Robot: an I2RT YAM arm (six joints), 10 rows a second.
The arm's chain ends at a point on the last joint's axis. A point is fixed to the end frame.
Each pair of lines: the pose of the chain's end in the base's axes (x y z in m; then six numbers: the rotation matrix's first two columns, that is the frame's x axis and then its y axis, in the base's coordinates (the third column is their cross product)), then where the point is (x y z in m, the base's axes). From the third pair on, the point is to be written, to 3 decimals.
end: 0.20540 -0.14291 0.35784 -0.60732 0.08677 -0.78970 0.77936 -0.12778 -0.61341
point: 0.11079 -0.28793 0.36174
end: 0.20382 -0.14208 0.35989 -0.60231 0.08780 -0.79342 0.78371 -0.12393 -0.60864
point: 0.10954 -0.28734 0.36270
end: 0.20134 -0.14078 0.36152 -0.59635 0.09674 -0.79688 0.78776 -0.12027 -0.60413
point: 0.107 -0.286 0.362
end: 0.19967 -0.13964 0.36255 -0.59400 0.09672 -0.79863 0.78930 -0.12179 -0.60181
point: 0.105 -0.285 0.363
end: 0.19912 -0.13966 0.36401 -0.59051 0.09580 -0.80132 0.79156 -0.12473 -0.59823
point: 0.104 -0.284 0.365
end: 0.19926 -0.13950 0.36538 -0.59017 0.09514 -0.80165 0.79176 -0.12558 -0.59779
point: 0.104 -0.284 0.366
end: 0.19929 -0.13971 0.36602 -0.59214 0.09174 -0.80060 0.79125 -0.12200 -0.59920
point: 0.105 -0.285 0.367
